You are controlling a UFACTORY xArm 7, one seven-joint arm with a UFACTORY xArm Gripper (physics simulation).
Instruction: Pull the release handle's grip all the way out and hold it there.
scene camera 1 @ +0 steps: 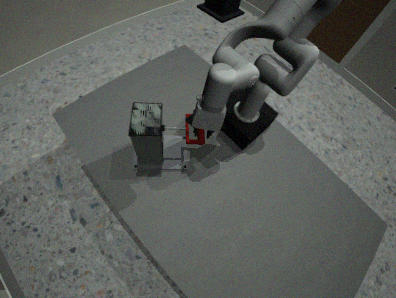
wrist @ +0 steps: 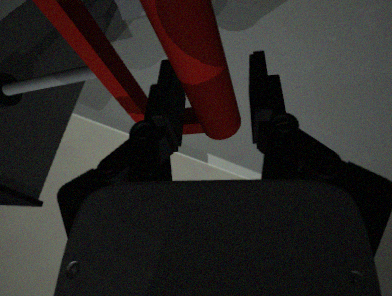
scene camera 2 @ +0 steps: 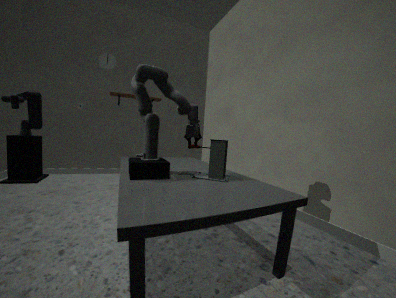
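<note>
The release handle is a red frame with a thick round grip bar. A thin metal rod shows between the frame and an upright grey box, with a visible length of rod outside the box. My gripper points down around the grip bar. The bar lies between the fingers, close to the left finger in the wrist view, with a visible gap to the right finger. The fingers stand open.
The box stands on a grey table, with its shadow and the handle's shadow beside it. The arm's black base stands close behind the gripper. Another arm on a black pedestal stands away from the table.
</note>
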